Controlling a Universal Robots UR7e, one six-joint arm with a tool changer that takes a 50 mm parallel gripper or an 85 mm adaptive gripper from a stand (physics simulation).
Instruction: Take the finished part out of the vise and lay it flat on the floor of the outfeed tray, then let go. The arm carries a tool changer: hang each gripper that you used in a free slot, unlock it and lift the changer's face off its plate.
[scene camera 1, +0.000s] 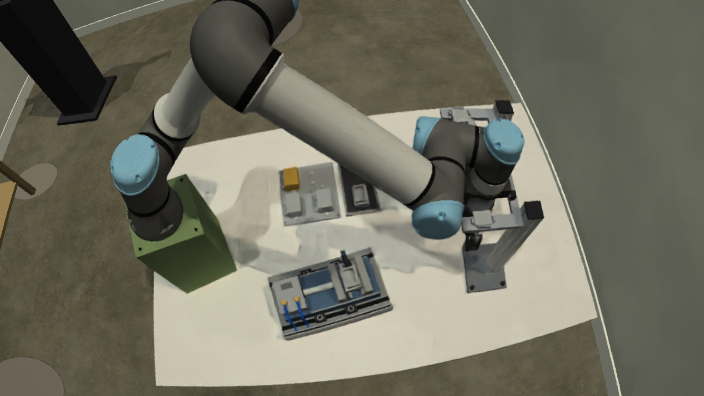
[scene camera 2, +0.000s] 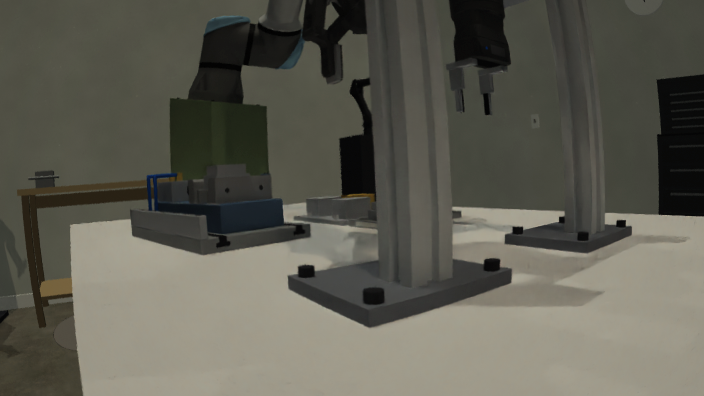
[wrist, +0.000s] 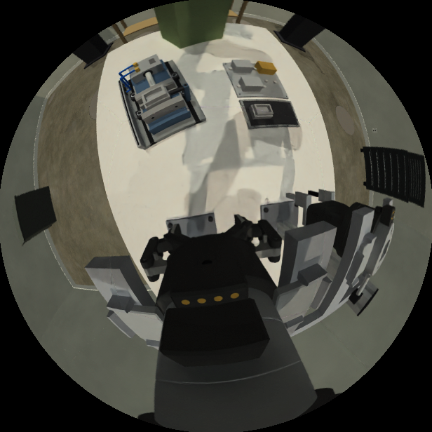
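Pixels of known places: arm's base at its link origin: (scene camera 1: 156, 214) (scene camera 2: 214, 101).
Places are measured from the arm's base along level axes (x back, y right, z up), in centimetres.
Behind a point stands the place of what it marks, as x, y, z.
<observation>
The finished part (scene camera 1: 351, 276) @[-47.5, 6.9, -19.8] (wrist: 156, 97), grey with a rectangular pocket, sits between the jaws of the blue and grey vise (scene camera 1: 320, 301) @[-39.5, 12.8, -23.9] (scene camera 2: 250, 216) @[-53.3, 5.4, -25.9] (wrist: 170, 118). The outfeed tray (scene camera 1: 349, 201) @[-45.8, -19.0, -29.2] (wrist: 285, 120) is black, with another pocketed part (scene camera 1: 360, 195) @[-49.1, -19.9, -27.1] (wrist: 261, 110) on its floor. My changer's face is at the 85 mm adaptive gripper (wrist: 207, 227), which hangs in a stand slot, fingers apart and empty. A row of gold contacts shows at the joint; whether it is locked is hidden. One finger (scene camera 2: 332, 62) @[-76.3, 2.9, -9.8] shows left of the post in scene camera 2.
The 50 mm gripper (scene camera 2: 473, 102) hangs in the other slot. Stand posts (scene camera 1: 517, 240) @[-87.6, 3.3, -6.5] (scene camera 2: 415, 150) @[-89.1, 3.3, -19.1] and slot arms (wrist: 307, 237) flank my wrist closely. A grey plate (scene camera 1: 312, 215) @[-35.3, -14.3, -29.0] (wrist: 270, 91) with two grey blocks and an orange block (scene camera 1: 291, 178) @[-28.6, -24.7, -25.4] (wrist: 265, 67) lies beside the tray.
</observation>
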